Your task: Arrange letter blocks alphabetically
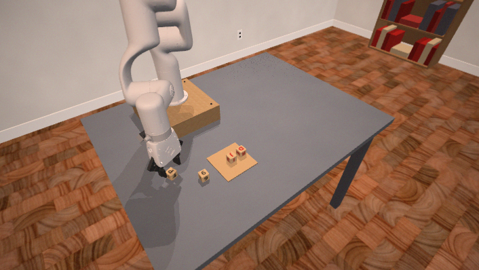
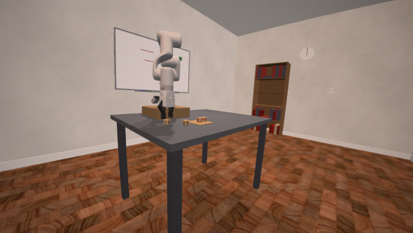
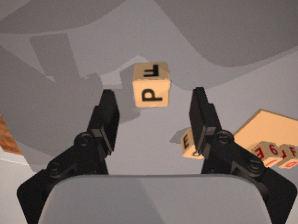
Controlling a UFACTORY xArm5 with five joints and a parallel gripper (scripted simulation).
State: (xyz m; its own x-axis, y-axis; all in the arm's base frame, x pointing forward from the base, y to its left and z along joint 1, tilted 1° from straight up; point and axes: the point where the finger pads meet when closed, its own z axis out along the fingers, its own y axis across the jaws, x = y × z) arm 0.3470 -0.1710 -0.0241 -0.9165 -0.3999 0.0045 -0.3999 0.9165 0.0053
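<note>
Right now my hand is 6 cm short of the tan mat, 22 cm to the right of it and 5 cm above it. Also, from my hand: wooden block (5 cm ahead, 27 cm to the left, 4 cm below).
</note>
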